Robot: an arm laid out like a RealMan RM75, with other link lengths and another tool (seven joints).
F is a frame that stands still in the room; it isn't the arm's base.
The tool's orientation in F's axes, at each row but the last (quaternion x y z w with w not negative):
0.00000, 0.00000, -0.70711, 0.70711
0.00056, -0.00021, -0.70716, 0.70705
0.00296, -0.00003, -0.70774, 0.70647
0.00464, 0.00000, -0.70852, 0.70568
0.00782, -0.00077, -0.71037, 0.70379
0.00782, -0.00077, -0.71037, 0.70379
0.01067, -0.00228, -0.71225, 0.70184
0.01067, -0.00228, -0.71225, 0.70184
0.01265, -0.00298, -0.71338, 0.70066
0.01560, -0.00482, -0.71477, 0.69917
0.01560, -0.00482, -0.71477, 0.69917
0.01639, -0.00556, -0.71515, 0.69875
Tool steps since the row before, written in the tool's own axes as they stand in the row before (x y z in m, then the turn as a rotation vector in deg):
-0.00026, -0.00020, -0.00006, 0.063, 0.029, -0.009
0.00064, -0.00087, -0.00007, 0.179, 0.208, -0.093
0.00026, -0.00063, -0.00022, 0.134, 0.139, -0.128
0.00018, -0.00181, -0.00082, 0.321, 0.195, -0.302
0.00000, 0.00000, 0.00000, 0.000, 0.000, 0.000
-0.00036, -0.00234, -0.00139, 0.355, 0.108, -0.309
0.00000, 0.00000, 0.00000, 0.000, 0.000, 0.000
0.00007, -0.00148, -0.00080, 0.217, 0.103, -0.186
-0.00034, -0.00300, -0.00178, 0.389, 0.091, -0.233
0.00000, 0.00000, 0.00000, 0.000, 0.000, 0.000
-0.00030, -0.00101, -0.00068, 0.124, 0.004, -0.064
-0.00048, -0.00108, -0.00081, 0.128, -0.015, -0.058
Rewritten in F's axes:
-0.00020, 0.00026, -0.00006, 0.029, -0.063, -0.009
-0.00087, -0.00064, -0.00007, 0.208, -0.179, -0.093
-0.00063, -0.00026, -0.00022, 0.139, -0.134, -0.128
-0.00181, -0.00017, -0.00083, 0.196, -0.320, -0.303
0.00000, 0.00000, 0.00000, 0.000, 0.000, 0.000
-0.00232, 0.00040, -0.00141, 0.108, -0.353, -0.311
0.00000, 0.00000, 0.00000, 0.000, 0.000, 0.000
-0.00147, -0.00004, -0.00083, 0.103, -0.216, -0.187
-0.00295, 0.00042, -0.00184, 0.089, -0.387, -0.236
0.00000, 0.00000, 0.00000, 0.000, 0.000, 0.000
-0.00098, 0.00033, -0.00070, 0.003, -0.123, -0.066
-0.00104, 0.00052, -0.00084, -0.016, -0.127, -0.060

